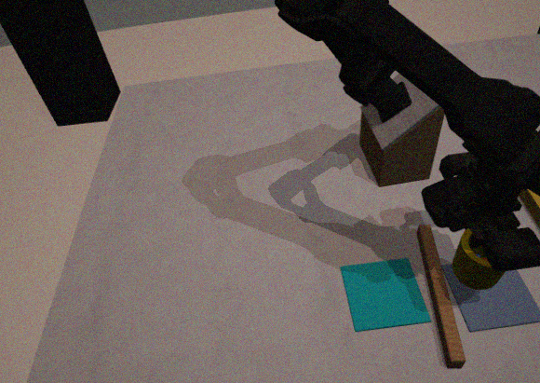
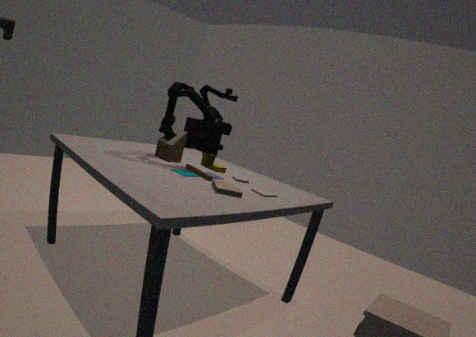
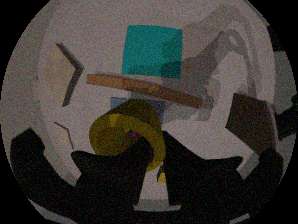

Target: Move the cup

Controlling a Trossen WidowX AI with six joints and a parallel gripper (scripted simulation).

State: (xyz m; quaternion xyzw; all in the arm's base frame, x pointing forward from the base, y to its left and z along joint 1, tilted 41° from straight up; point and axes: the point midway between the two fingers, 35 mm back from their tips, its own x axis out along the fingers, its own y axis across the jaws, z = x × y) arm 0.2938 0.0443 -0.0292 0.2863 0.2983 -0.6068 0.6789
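My gripper tip is now 130 mm to the left of the teal pad, 90 mm above it and 20 mm short of it. Also, from my gripper tip: wooden bar 80 mm below, 40 mm to the right, 30 mm ahead; yellow cup 20 mm ahead.
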